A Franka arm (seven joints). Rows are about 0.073 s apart.
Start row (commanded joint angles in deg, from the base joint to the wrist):
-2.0, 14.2, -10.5, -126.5, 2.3, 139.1, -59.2
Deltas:
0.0, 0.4, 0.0, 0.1, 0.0, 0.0, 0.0
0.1, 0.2, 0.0, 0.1, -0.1, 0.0, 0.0
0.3, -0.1, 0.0, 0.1, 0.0, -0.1, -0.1
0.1, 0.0, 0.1, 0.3, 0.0, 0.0, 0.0
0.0, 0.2, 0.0, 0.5, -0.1, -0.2, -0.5
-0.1, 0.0, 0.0, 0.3, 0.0, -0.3, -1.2
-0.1, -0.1, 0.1, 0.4, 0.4, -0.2, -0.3
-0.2, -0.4, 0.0, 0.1, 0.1, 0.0, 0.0
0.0, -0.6, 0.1, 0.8, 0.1, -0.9, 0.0
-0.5, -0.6, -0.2, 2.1, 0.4, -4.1, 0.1
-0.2, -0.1, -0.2, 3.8, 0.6, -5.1, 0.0
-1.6, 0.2, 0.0, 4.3, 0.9, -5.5, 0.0
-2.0, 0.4, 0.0, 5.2, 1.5, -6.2, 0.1
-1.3, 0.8, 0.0, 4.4, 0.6, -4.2, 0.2
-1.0, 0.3, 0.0, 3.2, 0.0, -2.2, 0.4
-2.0, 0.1, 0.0, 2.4, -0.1, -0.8, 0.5
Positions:
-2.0, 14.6, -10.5, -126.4, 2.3, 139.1, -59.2
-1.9, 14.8, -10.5, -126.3, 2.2, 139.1, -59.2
-1.6, 14.7, -10.5, -126.2, 2.2, 139.0, -59.3
-1.5, 14.7, -10.4, -125.9, 2.2, 139.0, -59.3
-1.5, 14.9, -10.4, -125.4, 2.1, 138.8, -59.8
-1.6, 14.9, -10.4, -125.1, 2.1, 138.5, -61.0
-1.7, 14.8, -10.3, -124.7, 2.5, 138.3, -61.3
-1.9, 14.4, -10.3, -124.6, 2.6, 138.3, -61.3
-1.9, 13.8, -10.2, -123.8, 2.7, 137.4, -61.3
-2.4, 13.2, -10.4, -121.7, 3.1, 133.3, -61.2
-2.6, 13.1, -10.6, -117.9, 3.7, 128.2, -61.2
-4.2, 13.3, -10.6, -113.6, 4.6, 122.7, -61.2
-6.2, 13.7, -10.6, -108.4, 6.1, 116.5, -61.1
-7.5, 14.5, -10.6, -104.0, 6.7, 112.3, -60.9
-8.5, 14.8, -10.6, -100.8, 6.7, 110.1, -60.5
-10.5, 14.9, -10.6, -98.4, 6.6, 109.3, -60.0

